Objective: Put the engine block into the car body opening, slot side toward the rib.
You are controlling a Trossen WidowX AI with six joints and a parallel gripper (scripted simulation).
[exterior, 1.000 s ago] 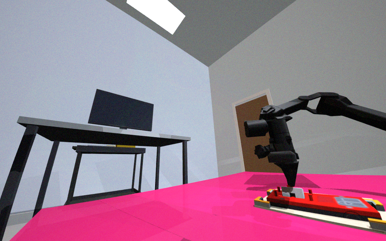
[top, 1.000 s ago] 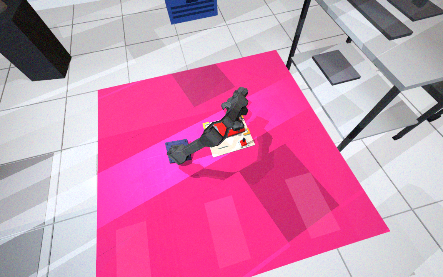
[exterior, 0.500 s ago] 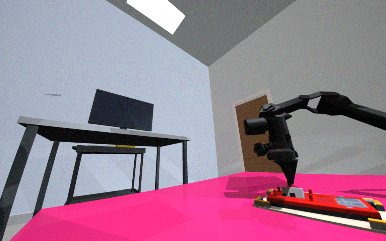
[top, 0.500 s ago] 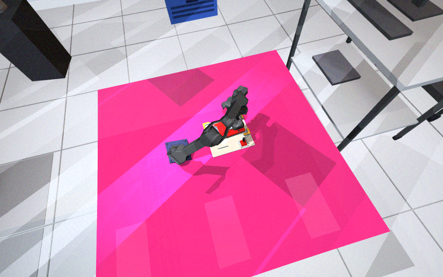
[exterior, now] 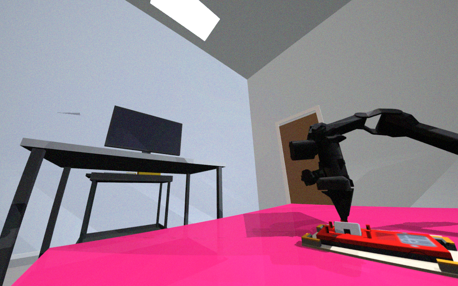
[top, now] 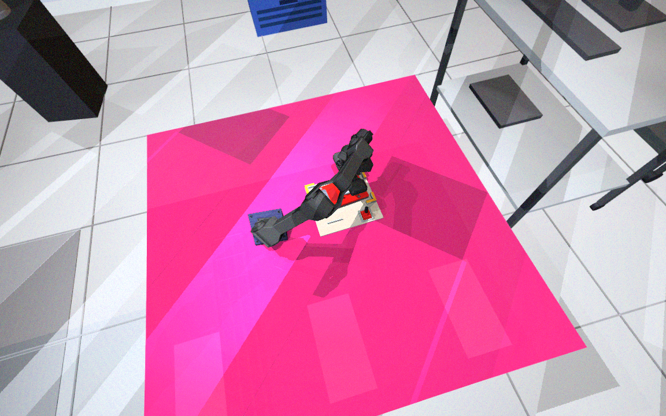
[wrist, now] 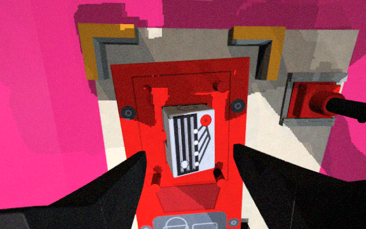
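My gripper tip is now 1 cm to the right of the grey engine block and 3 cm above it.
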